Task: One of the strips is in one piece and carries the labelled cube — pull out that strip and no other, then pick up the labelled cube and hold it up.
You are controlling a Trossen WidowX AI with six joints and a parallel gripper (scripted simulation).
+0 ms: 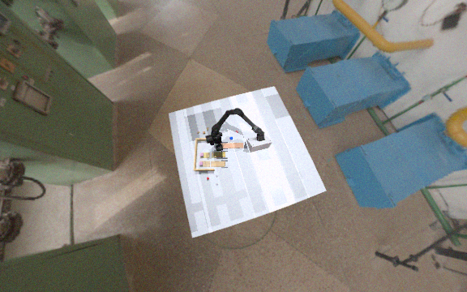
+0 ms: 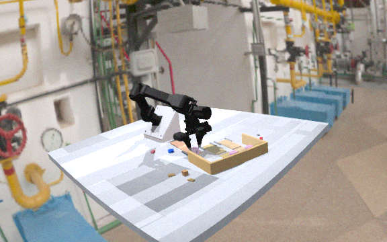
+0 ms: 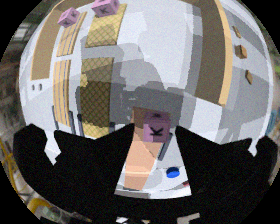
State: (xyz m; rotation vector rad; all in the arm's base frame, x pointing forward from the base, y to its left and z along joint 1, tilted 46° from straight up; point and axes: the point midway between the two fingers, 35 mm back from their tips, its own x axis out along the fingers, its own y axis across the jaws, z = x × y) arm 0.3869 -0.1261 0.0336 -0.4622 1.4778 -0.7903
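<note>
Now: gripper tip 140 mm past the small blue piece, 30 mm to the left of it and 20 mm above it. Also, from my gripper tip: pink piece: 220 mm behind, 90 mm to the right, 20 mm below.
</note>
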